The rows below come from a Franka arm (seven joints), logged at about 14 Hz.
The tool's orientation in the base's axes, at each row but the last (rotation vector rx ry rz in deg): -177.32, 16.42, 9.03; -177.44, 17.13, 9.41; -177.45, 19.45, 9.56; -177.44, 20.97, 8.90; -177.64, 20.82, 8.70; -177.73, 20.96, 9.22
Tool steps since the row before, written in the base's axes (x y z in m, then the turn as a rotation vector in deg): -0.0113, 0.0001, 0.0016, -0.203, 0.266, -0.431; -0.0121, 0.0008, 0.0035, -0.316, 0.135, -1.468; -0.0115, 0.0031, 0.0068, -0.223, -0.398, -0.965; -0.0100, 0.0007, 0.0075, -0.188, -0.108, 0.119; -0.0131, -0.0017, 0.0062, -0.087, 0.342, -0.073; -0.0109, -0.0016, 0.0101, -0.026, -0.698, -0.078
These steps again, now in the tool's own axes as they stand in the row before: -0.0112, 0.0020, -0.0005, -0.202, -0.215, 0.459; -0.0123, 0.0015, -0.0022, -0.177, -0.049, 1.497; -0.0126, -0.0006, -0.0055, -0.026, 0.446, 0.969; -0.0106, 0.0016, -0.0065, -0.169, 0.148, -0.104; -0.0129, 0.0047, -0.0050, -0.156, -0.312, 0.090; -0.0112, 0.0041, -0.0090, 0.144, 0.685, 0.062
